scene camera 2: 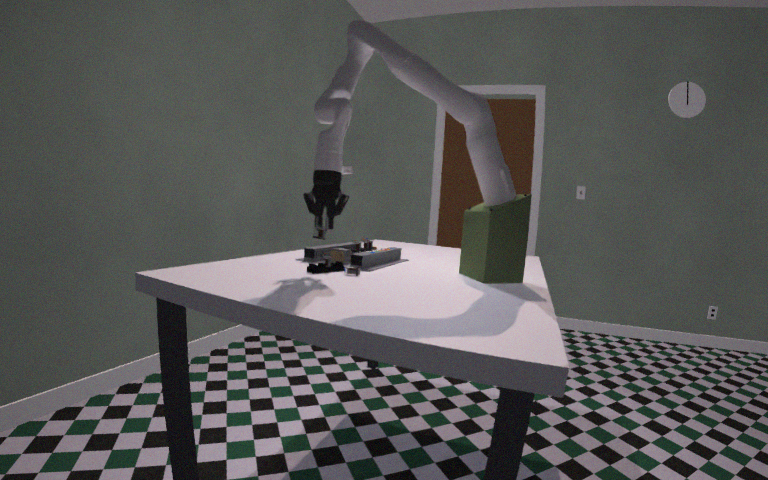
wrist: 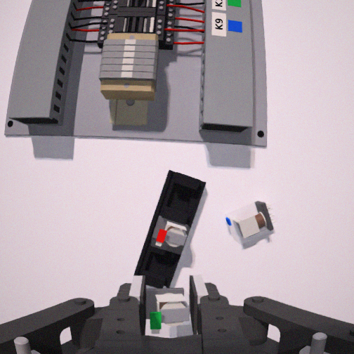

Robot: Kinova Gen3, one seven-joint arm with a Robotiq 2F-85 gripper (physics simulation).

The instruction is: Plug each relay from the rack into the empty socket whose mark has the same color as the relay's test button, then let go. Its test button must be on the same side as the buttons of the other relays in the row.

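Seen in the pictures: gripper, between the fingertips: (scene camera 2: 323,230); arm's base, origin of its link: (scene camera 2: 500,201).
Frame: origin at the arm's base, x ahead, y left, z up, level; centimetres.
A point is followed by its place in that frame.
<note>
My gripper (scene camera 2: 323,226) {x 35.4, y 36.5, z -12.0 cm} (wrist: 167,290) is shut on a relay with a green test button (scene camera 2: 320,233) {x 34.1, y 38.8, z -12.5 cm} (wrist: 172,311), holding it above the table, its button on the left in the wrist view. The black rack (scene camera 2: 318,268) {x 34.1, y 38.9, z -21.8 cm} (wrist: 186,196) lies tilted below, with a relay with a red button (wrist: 175,236) in its middle bay; its end bays look empty. A relay with a blue button (scene camera 2: 352,271) {x 27.2, y 32.9, z -22.1 cm} (wrist: 249,225) lies on its side right of the rack. A green mark (wrist: 234,2) and a blue mark (wrist: 235,26) beside K9 show at the top; the socket row is partly cut off.
The grey panel (wrist: 90,105) carries a left duct (wrist: 37,70), a right duct (scene camera 2: 376,258) {x 33.1, y 15.0, z -20.7 cm} (wrist: 227,95) and a grey terminal block (wrist: 129,60) with tan ends. Red and black wires run beside the sockets. The green arm base (scene camera 2: 489,243) {x -1.6, y 10.6, z -12.1 cm} stands at the table's right.
</note>
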